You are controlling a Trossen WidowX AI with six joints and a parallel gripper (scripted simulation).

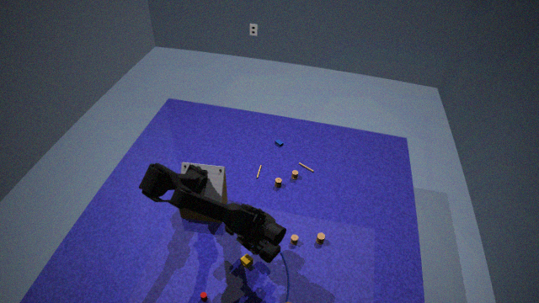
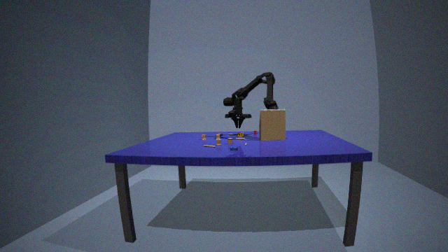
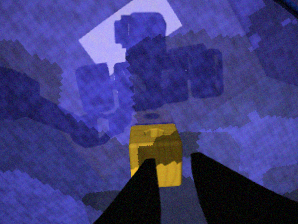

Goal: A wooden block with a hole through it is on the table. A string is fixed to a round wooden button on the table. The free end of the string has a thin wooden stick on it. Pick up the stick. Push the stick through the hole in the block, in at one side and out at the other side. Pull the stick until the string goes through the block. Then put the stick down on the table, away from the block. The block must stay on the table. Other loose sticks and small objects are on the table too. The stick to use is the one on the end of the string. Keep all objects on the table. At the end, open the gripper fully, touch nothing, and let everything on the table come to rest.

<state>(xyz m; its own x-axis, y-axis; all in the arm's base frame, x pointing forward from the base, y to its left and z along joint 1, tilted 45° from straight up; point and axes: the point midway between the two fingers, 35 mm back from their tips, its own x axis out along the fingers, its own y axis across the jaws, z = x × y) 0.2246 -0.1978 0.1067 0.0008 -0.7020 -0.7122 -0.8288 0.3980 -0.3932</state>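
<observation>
The yellow wooden block lies 2 cm behind my gripper tip, 1 cm to the right of it and 5 cm below it. Also, from my gripper tip: red object: 14 cm behind, 16 cm to the right, 5 cm below; thin wooden stick: 14 cm to the left, 6 cm below; round wooden button: 13 cm ahead, 16 cm to the right, 6 cm below.
</observation>
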